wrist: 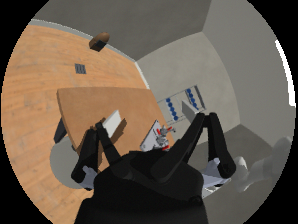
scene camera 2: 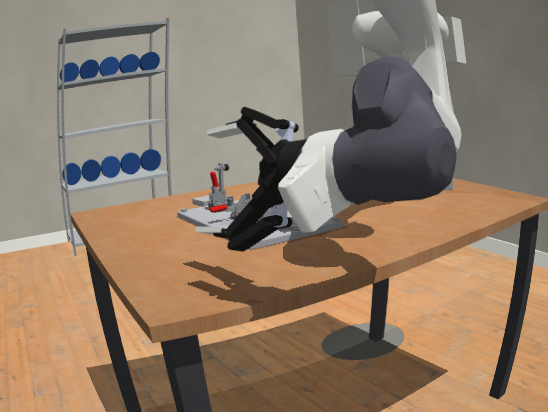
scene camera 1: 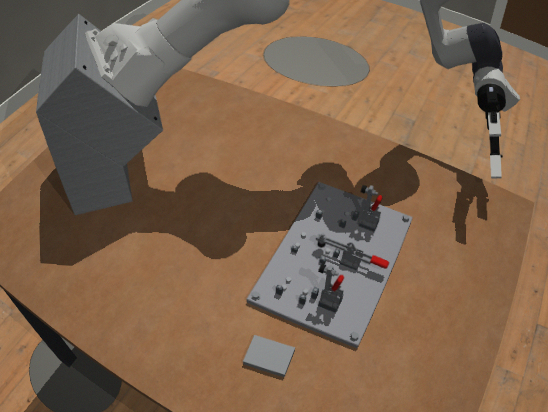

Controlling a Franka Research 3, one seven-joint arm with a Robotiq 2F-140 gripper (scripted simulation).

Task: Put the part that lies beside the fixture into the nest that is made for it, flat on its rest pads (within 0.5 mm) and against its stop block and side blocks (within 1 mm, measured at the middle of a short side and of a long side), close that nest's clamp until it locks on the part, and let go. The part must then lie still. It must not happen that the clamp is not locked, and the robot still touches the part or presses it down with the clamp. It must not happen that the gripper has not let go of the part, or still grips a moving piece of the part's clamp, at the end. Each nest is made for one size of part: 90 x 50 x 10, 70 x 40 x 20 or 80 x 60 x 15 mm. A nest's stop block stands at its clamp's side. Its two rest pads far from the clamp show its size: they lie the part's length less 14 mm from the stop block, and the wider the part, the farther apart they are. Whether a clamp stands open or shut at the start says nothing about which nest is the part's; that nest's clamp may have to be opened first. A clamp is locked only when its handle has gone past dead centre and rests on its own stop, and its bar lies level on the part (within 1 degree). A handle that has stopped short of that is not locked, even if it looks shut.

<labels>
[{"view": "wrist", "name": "my gripper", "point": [149, 110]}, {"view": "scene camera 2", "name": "my gripper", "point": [207, 181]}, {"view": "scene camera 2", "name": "grey fixture plate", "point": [293, 232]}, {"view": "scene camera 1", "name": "my gripper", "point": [495, 157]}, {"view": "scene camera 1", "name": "flat grey block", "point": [270, 356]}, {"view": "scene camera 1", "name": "grey fixture plate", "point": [363, 287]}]
</labels>
